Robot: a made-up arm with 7 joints. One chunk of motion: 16 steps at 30 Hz.
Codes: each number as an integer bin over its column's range. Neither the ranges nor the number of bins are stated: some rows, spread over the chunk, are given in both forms.
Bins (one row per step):
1: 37 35 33 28 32 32
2: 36 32 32 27 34 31
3: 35 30 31 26 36 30
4: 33 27 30 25 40 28
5: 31 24 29 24 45 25
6: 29 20 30 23 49 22
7: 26 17 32 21 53 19
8: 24 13 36 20 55 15
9: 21 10 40 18 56 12
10: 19 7 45 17 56 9
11: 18 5 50 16 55 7
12: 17 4 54 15 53 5
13: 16 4 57 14 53 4
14: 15 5 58 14 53 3
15: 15 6 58 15 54 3
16: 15 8 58 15 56 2
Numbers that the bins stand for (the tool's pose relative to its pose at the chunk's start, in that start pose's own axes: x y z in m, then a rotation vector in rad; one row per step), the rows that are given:
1: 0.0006 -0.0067 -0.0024 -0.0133 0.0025 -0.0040
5: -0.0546 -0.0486 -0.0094 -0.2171 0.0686 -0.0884
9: -0.1467 -0.1019 0.0098 -0.5229 0.1244 -0.2452
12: -0.1835 -0.1248 0.0343 -0.6757 0.1092 -0.3297
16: -0.2019 -0.1095 0.0413 -0.6757 0.1244 -0.3659
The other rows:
2: -0.0086 -0.0181 -0.0041 -0.0643 0.0127 -0.0160
3: -0.0178 -0.0257 -0.0059 -0.1152 0.0229 -0.0281
4: -0.0362 -0.0371 -0.0076 -0.1662 0.0432 -0.0522
6: -0.0730 -0.0638 -0.0076 -0.2681 0.0889 -0.1246
7: -0.1006 -0.0752 -0.0041 -0.3700 0.1092 -0.1608
8: -0.1190 -0.0905 0.0029 -0.4210 0.1194 -0.2090
10: -0.1651 -0.1133 0.0186 -0.5738 0.1244 -0.2814
11: -0.1743 -0.1210 0.0273 -0.6248 0.1194 -0.3056
13: -0.1927 -0.1248 0.0395 -0.7267 0.1092 -0.3417
14: -0.2019 -0.1210 0.0413 -0.7267 0.1092 -0.3538
15: -0.2019 -0.1171 0.0413 -0.6757 0.1143 -0.3538

